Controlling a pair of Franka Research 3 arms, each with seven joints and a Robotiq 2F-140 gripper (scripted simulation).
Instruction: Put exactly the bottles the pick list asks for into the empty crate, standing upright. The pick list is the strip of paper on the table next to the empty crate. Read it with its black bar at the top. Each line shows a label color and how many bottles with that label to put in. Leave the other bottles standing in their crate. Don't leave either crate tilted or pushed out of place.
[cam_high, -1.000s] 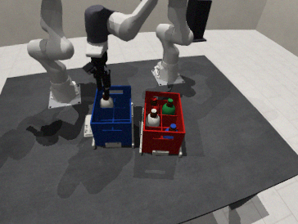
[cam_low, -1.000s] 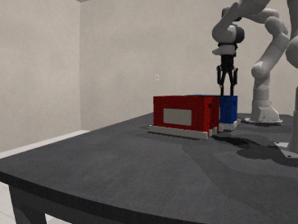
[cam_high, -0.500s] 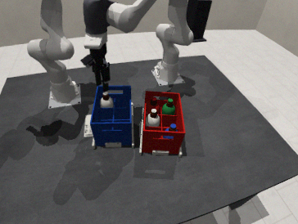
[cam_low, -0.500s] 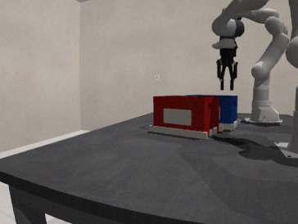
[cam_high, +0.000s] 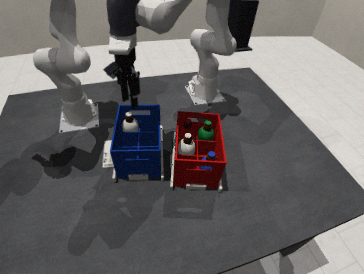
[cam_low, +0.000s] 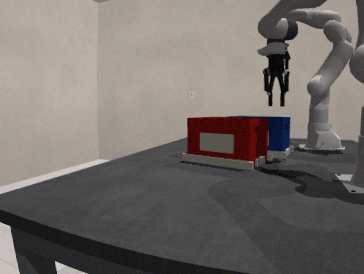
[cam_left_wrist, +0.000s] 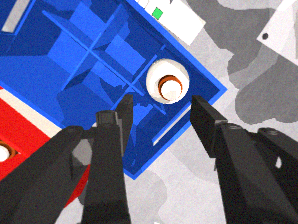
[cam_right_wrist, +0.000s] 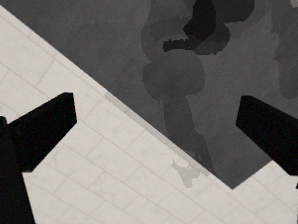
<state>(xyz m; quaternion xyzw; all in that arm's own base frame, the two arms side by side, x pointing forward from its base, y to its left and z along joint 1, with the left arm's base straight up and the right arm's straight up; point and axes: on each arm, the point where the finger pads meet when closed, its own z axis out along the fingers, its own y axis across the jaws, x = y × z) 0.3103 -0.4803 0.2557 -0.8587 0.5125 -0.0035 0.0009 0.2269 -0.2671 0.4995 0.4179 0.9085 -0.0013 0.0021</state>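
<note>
The red crate is 230 mm to the left of my left hand, 210 mm ahead of it and 170 mm below it. Also, from my left hand: pick list (250 mm below, 130 mm to the right, 40 mm ahead); then red bottle (220 mm to the left, 170 mm below, 110 mm ahead); then blue crate (170 mm below, 80 mm ahead, 10 mm to the left).
</note>
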